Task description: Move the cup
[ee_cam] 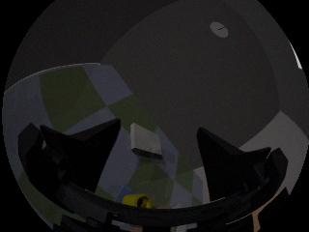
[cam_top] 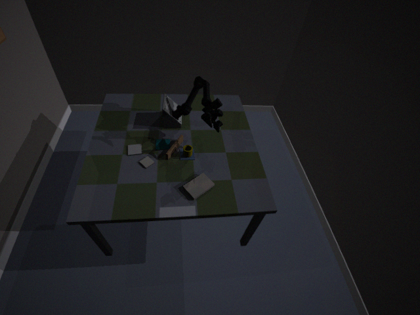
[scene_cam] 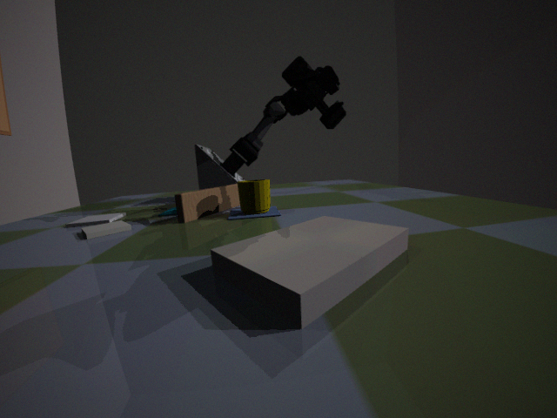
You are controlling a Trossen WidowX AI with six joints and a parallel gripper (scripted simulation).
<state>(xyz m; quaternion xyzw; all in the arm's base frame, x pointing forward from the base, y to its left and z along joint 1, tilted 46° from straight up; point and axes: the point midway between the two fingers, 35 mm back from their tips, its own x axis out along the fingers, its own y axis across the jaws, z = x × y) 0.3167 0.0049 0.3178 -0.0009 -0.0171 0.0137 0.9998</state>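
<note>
The yellow cup lies 230 mm below my gripper tip, 180 mm to the right of it and 30 mm behind it. From my gripper tip the other things lie so: blue pad: 270 mm below, 180 mm to the right, 30 mm behind; wooden block: 270 mm to the right, 240 mm below, 90 mm behind; grey box: 270 mm ahead, 250 mm below, 150 mm to the right.
</note>
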